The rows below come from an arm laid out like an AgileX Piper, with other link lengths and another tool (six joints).
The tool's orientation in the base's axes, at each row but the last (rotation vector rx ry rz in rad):
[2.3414 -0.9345 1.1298]
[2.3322 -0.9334 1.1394]
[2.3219 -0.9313 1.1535]
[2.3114 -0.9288 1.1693]
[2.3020 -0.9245 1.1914]
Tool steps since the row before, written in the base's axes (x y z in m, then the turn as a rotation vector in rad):
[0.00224 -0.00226 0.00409 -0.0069 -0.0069 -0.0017]
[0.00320 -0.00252 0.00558 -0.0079 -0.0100 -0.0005]
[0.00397 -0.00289 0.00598 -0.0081 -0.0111 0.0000]
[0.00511 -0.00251 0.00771 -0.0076 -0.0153 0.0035]
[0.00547 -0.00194 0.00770 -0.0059 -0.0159 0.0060]
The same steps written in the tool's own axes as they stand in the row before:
[0.00518 0.00021 0.00005 -0.0017 0.0097 0.0013]
[0.00690 -0.00022 -0.00012 0.0000 0.0126 0.0018]
[0.00771 -0.00049 0.00038 0.0008 0.0136 0.0021]
[0.00946 -0.00151 -0.00010 0.0054 0.0163 0.0028]
[0.00939 -0.00219 -0.00007 0.0084 0.0156 0.0028]

